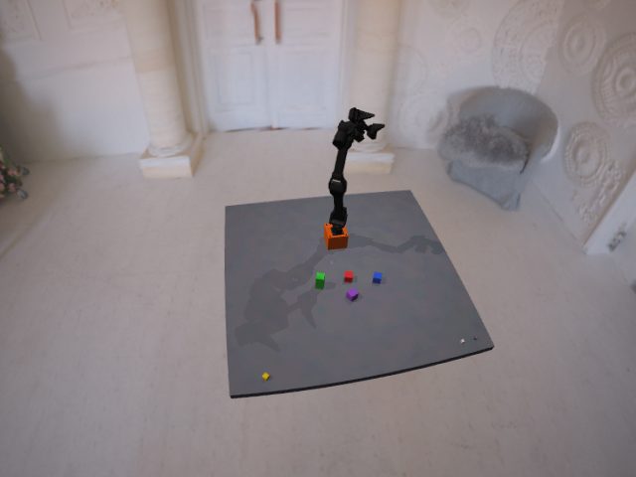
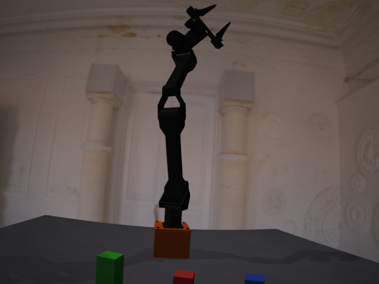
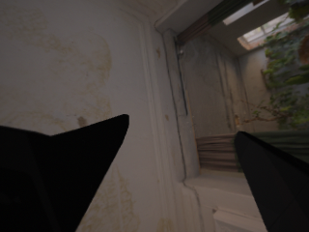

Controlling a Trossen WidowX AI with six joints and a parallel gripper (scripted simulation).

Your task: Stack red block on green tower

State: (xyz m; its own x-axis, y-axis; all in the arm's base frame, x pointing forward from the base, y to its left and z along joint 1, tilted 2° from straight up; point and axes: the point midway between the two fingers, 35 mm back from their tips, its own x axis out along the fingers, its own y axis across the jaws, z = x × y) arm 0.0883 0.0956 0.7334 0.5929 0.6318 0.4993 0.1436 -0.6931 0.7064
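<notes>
Now: gripper tip 140 mm short of the red block, 110 mm to the left of it and 820 mm above it. Round my gripper tip: blue block: 180 mm ahead, 40 mm to the left, 820 mm below; purple block: 260 mm ahead, 120 mm to the right, 820 mm below; small yellow block: 630 mm ahead, 610 mm to the right, 830 mm below.
</notes>
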